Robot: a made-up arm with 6 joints. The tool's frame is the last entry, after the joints.
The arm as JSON. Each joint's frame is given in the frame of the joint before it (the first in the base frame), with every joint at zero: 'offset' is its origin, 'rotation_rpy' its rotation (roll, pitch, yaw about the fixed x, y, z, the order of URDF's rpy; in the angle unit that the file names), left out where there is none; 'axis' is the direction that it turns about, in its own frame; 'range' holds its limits. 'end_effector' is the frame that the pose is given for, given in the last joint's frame.
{
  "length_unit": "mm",
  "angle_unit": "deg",
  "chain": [
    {
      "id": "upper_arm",
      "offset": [
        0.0,
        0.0,
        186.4
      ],
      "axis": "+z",
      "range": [
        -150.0,
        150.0
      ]
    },
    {
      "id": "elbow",
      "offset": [
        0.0,
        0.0,
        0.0
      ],
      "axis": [
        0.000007,
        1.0,
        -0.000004
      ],
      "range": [
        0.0,
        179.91
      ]
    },
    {
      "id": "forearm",
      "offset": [
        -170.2,
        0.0,
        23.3
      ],
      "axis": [
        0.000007,
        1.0,
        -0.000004
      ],
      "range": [
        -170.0,
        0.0
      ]
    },
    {
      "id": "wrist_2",
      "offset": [
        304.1,
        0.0,
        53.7
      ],
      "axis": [
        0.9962,
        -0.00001,
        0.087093
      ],
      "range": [
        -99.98,
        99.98
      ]
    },
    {
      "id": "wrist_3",
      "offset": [
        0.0,
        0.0,
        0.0
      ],
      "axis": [
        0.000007,
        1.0,
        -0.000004
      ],
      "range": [
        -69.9,
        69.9
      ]
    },
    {
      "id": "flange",
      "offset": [
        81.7,
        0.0,
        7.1
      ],
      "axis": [
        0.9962,
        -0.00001,
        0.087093
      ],
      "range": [
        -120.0,
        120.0
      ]
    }
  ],
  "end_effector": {
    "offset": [
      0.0,
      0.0,
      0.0
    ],
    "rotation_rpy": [
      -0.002,
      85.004,
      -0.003
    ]
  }
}
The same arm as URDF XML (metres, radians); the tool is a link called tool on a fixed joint. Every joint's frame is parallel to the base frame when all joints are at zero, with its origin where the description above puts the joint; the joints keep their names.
<robot name="arm">
<link name="base"/>
<link name="link1"/>
<link name="link2"/>
<link name="link3"/>
<link name="link4"/>
<link name="link5"/>
<link name="link6"/>
<link name="tool"/>
<joint name="upper_arm" type="revolute"><parent link="base"/><child link="link1"/><origin xyz="0 0 0.1864"/><axis xyz="0 0 1"/><limit lower="-2.618" upper="2.618"/></joint>
<joint name="elbow" type="revolute"><parent link="link1"/><child link="link2"/><origin xyz="0 0 0"/><axis xyz="0 1 0"/><limit lower="0" upper="3.14"/></joint>
<joint name="forearm" type="revolute"><parent link="link2"/><child link="link3"/><origin xyz="-0.1702 0 0.0233"/><axis xyz="0 1 0"/><limit lower="-2.9671" upper="0"/></joint>
<joint name="wrist_2" type="revolute"><parent link="link3"/><child link="link4"/><origin xyz="0.3041 0 0.0537"/><axis xyz="0.9962 0 0.0871"/><limit lower="-1.745" upper="1.745"/></joint>
<joint name="wrist_3" type="revolute"><parent link="link4"/><child link="link5"/><origin xyz="0 0 0"/><axis xyz="0 1 0"/><limit lower="-1.22" upper="1.22"/></joint>
<joint name="flange" type="revolute"><parent link="link5"/><child link="link6"/><origin xyz="0.0817 0 0.0071"/><axis xyz="0.9962 0 0.0871"/><limit lower="-2.0944" upper="2.0944"/></joint>
<joint name="tool_joint" type="fixed"><parent link="link6"/><child link="tool"/><origin xyz="0 0 0" rpy="0 1.4836 -0.0001"/></joint>
</robot>

